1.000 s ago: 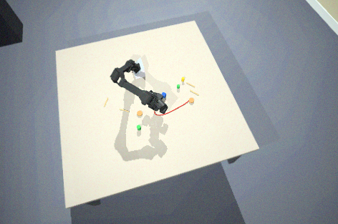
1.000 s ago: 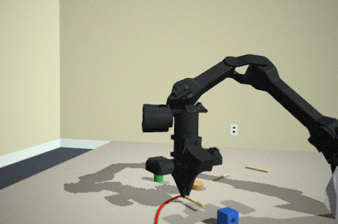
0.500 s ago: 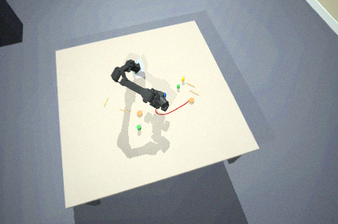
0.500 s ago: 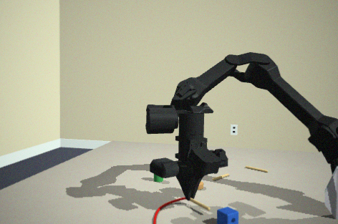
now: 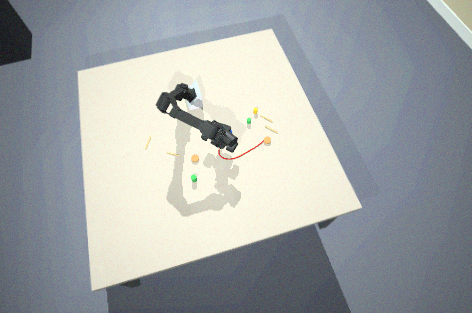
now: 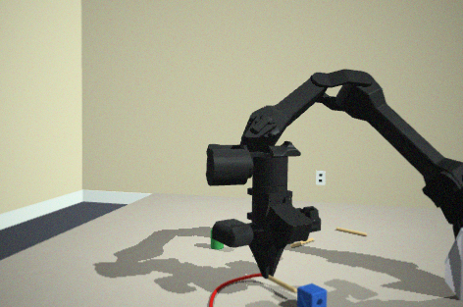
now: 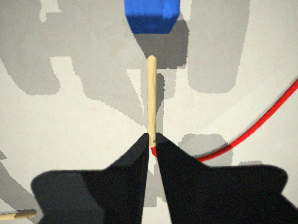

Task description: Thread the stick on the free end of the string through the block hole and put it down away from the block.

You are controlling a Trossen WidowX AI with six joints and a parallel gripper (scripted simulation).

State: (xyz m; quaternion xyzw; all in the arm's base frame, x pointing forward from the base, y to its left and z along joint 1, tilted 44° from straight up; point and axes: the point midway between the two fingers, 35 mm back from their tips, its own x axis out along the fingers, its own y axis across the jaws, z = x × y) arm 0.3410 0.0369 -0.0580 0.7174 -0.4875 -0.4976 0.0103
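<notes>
Right now my gripper tip is 70 mm to the right of the blue block and 70 mm past it. The rest, counted from my gripper tip: wooden disc: 140 mm to the right, 20 mm ahead, 10 mm below; thin wooden stick: 10 mm to the left, 10 mm behind; green cylinder: 200 mm to the left, 120 mm behind.
</notes>
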